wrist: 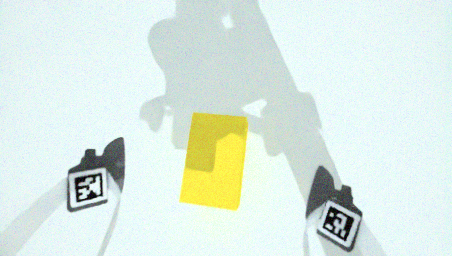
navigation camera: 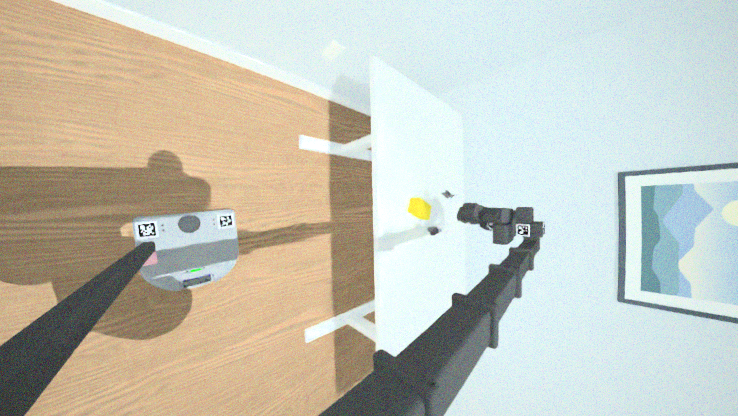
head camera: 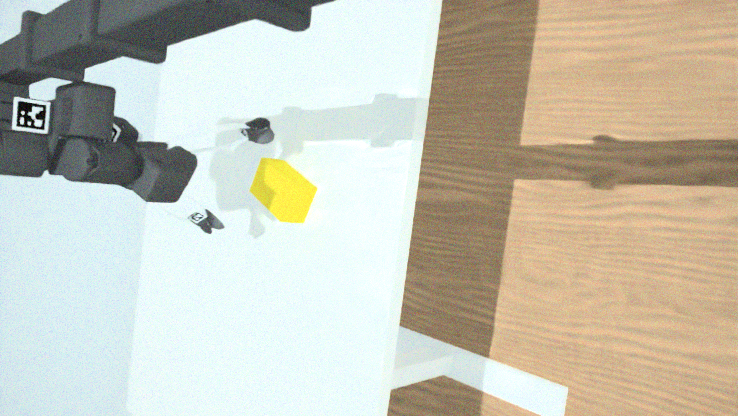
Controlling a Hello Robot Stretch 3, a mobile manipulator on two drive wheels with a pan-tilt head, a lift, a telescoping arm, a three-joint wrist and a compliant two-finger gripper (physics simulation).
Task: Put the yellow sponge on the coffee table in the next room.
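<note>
The yellow sponge [head camera: 286, 193] [navigation camera: 419, 208] [wrist: 215, 162] lies flat on a white table [head camera: 258, 330] [navigation camera: 413, 129] [wrist: 390, 65]. My gripper [head camera: 235, 176] [navigation camera: 440, 212] [wrist: 218, 170] is open wide and empty, above the table top. In the wrist view the sponge shows between the two fingertips, with a gap on either side. In the head view the fingertips are left of the sponge, toward the wall. The gripper's shadow falls across part of the sponge. A coffee table in another room cannot be made out.
The wheeled base [navigation camera: 186, 248] stands on the wooden floor [head camera: 620, 258] [navigation camera: 232, 129] in front of the table. The telescoping arm [head camera: 196, 20] [navigation camera: 444, 341] reaches over the table. White table legs [head camera: 516, 382] [navigation camera: 335, 322] stick out below. A framed picture [navigation camera: 621, 237] hangs on the wall behind.
</note>
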